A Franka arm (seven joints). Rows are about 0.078 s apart.
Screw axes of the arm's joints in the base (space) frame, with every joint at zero. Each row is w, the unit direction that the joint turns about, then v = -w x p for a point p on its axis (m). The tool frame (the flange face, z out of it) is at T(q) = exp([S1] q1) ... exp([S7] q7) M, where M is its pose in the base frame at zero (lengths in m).
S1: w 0 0 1 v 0 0 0
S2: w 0 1 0 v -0.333 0 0
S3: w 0 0 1 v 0 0 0
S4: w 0 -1 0 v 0.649 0 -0.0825
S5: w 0 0 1 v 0 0 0
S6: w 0 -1 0 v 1.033 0 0
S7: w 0 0 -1 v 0 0.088 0
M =
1 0 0 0.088
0 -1 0 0
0 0 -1 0.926
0 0 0 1
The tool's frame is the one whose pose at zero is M.
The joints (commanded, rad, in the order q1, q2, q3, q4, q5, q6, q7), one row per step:
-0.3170 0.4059 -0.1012 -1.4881 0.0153 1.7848 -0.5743
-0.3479 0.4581 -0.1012 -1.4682 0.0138 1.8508 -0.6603
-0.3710 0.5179 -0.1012 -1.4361 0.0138 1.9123 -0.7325
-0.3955 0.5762 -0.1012 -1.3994 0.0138 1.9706 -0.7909
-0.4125 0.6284 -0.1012 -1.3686 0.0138 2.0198 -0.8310
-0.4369 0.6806 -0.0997 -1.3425 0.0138 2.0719 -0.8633
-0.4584 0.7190 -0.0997 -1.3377 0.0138 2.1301 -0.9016
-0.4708 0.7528 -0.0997 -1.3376 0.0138 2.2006 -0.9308
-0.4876 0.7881 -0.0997 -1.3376 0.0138 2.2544 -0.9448
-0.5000 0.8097 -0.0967 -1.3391 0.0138 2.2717 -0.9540
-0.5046 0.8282 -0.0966 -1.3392 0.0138 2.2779 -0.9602
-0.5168 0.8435 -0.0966 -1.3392 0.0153 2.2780 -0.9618
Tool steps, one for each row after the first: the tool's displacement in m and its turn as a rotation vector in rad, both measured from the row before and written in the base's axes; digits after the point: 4 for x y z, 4 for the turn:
0.0060 -0.0247 -0.0206 -0.0118 -0.0291 0.0579
0.0085 -0.0205 -0.0210 -0.0151 -0.0277 0.0526
0.0069 -0.0214 -0.0187 -0.0193 -0.0289 0.0381
0.0058 -0.0157 -0.0185 -0.0167 -0.0207 0.0270
0.0018 -0.0193 -0.0210 -0.0160 -0.0191 0.0132
-0.0022 -0.0167 -0.0206 -0.0163 -0.0167 0.0200
0.0004 -0.0108 -0.0182 -0.0229 -0.0273 0.0205
-0.0037 -0.0124 -0.0211 -0.0132 -0.0127 0.0002
-0.0043 -0.0064 -0.0153 0.0029 0.0058 -0.0003
-0.0027 -0.0024 -0.0133 0.0052 0.0118 0.0020
-0.0063 -0.0069 -0.0115 0.0083 0.0127 -0.0115

